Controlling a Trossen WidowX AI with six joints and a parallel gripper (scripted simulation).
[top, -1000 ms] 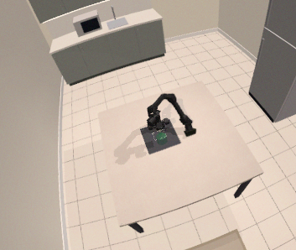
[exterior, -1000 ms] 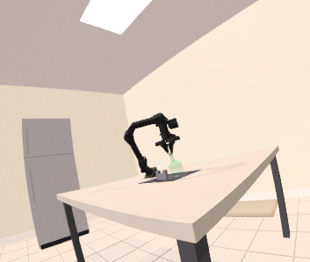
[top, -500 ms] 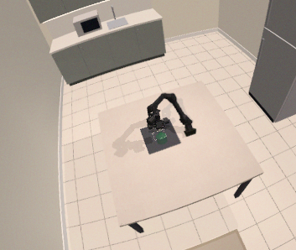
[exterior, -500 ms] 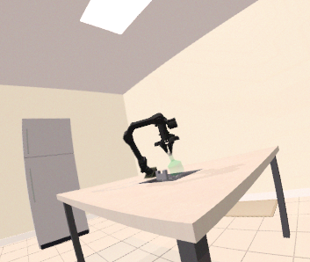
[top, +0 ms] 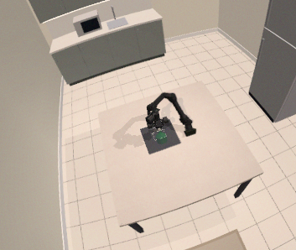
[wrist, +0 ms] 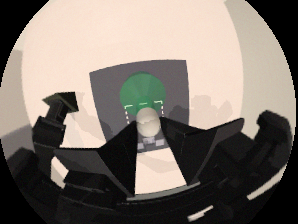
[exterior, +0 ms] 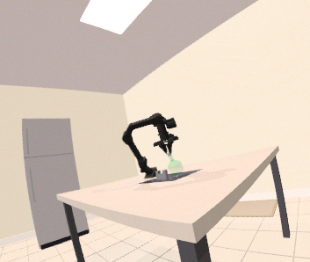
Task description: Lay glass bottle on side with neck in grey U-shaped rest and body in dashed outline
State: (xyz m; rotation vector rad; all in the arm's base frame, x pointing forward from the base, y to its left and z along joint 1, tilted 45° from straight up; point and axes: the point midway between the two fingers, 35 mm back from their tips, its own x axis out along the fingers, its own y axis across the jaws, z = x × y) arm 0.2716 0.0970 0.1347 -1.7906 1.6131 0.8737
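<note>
The dark grey mat lies 3 cm to the right of my gripper tip and 15 cm below it. From my gripper tip the other things lie so: green glass bottle 2 cm to the left, 5 cm below.
</note>
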